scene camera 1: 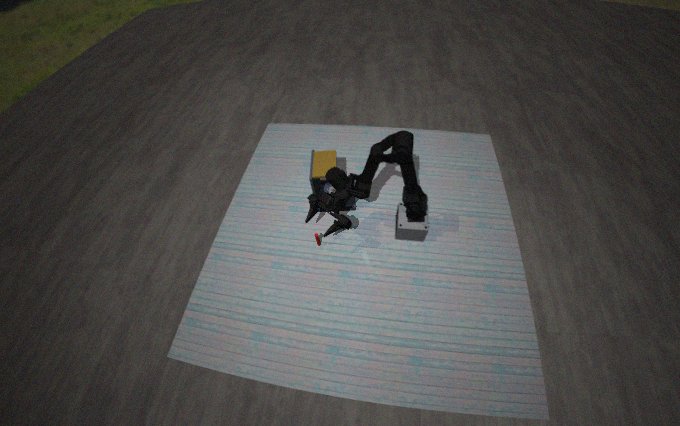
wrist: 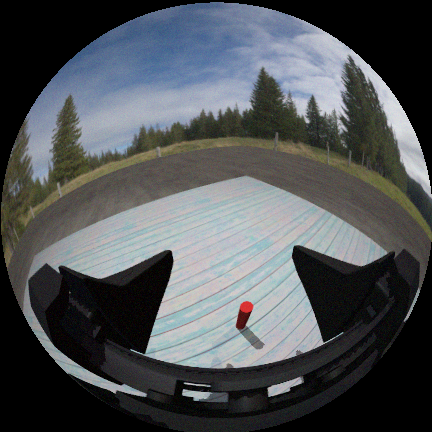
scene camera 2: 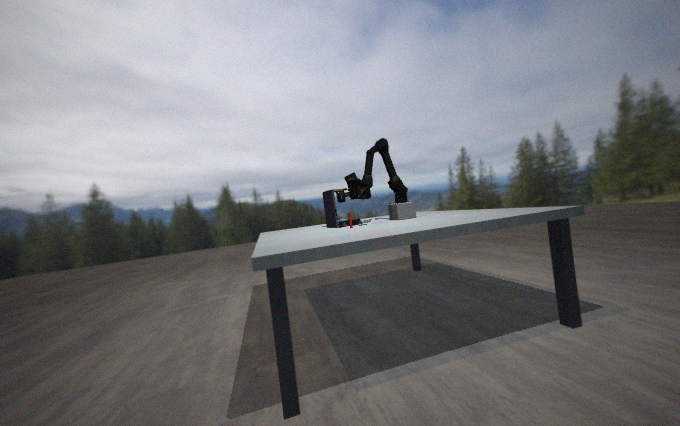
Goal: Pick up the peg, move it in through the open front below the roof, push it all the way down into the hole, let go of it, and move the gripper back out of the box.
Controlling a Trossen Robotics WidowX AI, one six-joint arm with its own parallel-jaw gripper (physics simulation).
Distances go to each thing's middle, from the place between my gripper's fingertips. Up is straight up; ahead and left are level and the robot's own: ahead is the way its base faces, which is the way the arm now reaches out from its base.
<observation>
The box with yellow roof (scene camera 1: 350, 205) lies 60 mm behind my hand, 260 mm to the right of it and 40 mm below it.
</observation>
